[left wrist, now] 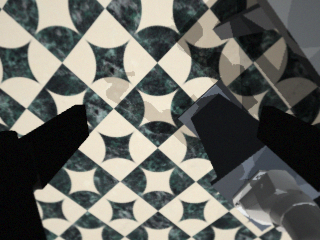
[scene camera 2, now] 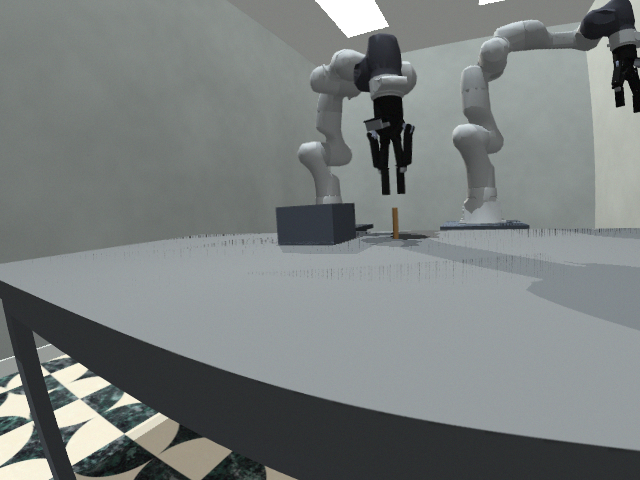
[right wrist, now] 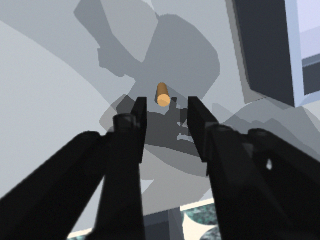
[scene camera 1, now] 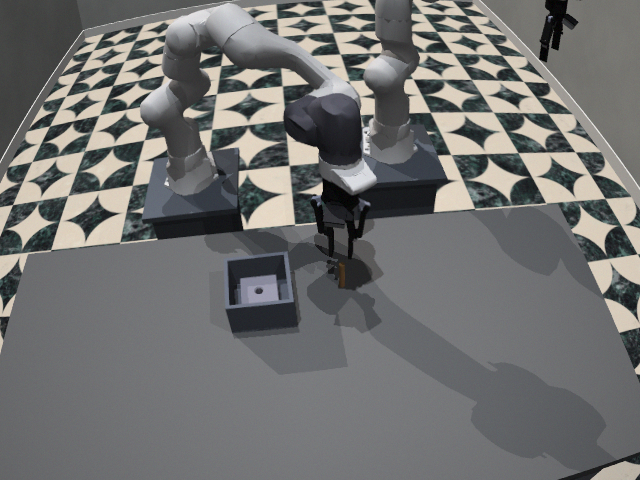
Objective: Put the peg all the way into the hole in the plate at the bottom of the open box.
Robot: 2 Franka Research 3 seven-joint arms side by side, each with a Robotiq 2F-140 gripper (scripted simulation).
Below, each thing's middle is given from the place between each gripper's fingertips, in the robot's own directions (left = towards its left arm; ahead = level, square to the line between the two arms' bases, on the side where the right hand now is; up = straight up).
The pale plate (scene camera 1: 262, 288) lies 20 mm ahead of my right hand (scene camera 2: 393, 194), 210 mm to the right of it and 100 mm below it. Also, from my right hand: dark blue-grey box (scene camera 1: 279, 314) 20 mm ahead, 210 mm to the right, 120 mm below.
Now: the pale plate 490 mm ahead of my left hand, 1040 mm to the right of it and 370 mm below it. From my left hand the other things lie so: dark blue-grey box: 490 mm ahead, 1040 mm to the right, 390 mm below.
